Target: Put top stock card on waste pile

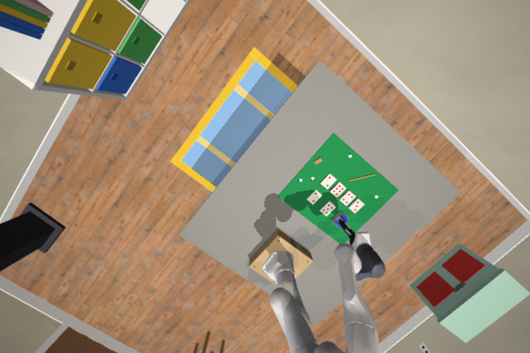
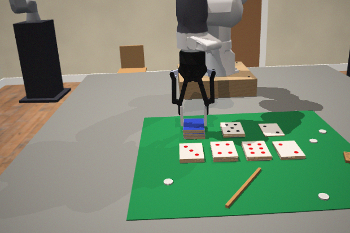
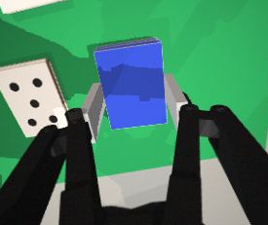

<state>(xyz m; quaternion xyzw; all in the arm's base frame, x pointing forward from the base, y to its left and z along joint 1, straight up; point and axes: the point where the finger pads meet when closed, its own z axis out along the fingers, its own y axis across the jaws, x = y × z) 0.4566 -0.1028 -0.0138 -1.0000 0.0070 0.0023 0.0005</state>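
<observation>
The green mat lies 14 cm to the left of my hand, 12 cm ahead of it and 7 cm below it. Also, from my hand: wooden stick: 30 cm ahead, 12 cm to the left, 5 cm below.
</observation>
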